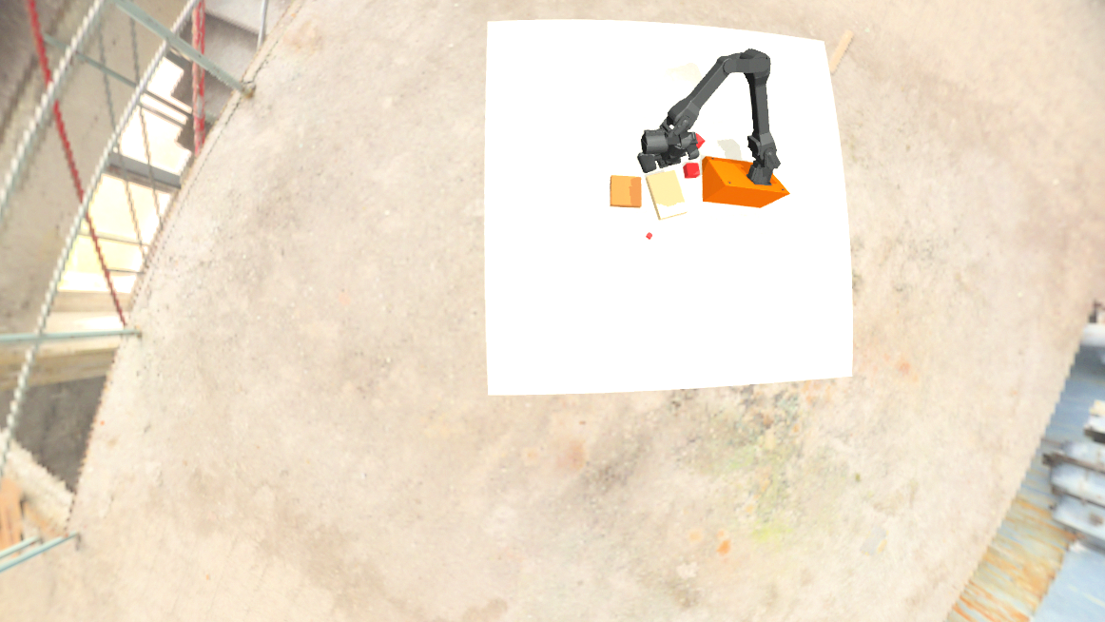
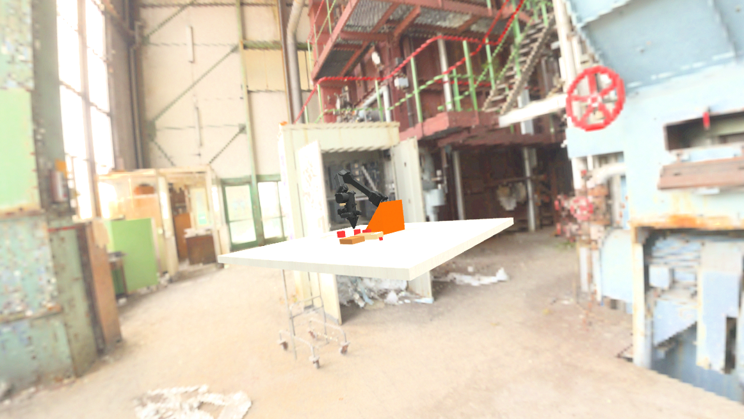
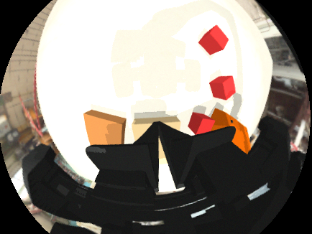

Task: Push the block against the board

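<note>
The board lies 2 cm behind my gripper tip, 9 cm to the left of it and 5 cm below it. The rest, counted from my gripper tip: square block: 11 cm ahead, 7 cm to the left, 5 cm below; tiny red piece: 5 cm ahead, 22 cm to the left, 5 cm below.
</note>
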